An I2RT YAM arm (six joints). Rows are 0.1 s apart.
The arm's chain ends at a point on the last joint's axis. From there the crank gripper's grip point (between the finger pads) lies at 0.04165 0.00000 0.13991 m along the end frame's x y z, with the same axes.
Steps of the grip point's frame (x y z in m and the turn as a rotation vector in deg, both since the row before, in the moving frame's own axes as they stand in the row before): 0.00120 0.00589 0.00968 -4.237 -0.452 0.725; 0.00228 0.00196 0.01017 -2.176 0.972 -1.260; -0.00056 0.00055 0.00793 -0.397 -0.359 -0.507; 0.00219 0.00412 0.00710 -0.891 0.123 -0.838
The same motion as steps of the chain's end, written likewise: 0.00237 -0.00498 0.00976 -4.237 -0.452 0.725; -0.00013 -0.00240 0.01098 -2.176 0.972 -1.260; 0.00031 -0.00006 0.00767 -0.397 -0.359 -0.507; 0.00188 0.00256 0.00720 -0.891 0.123 -0.838
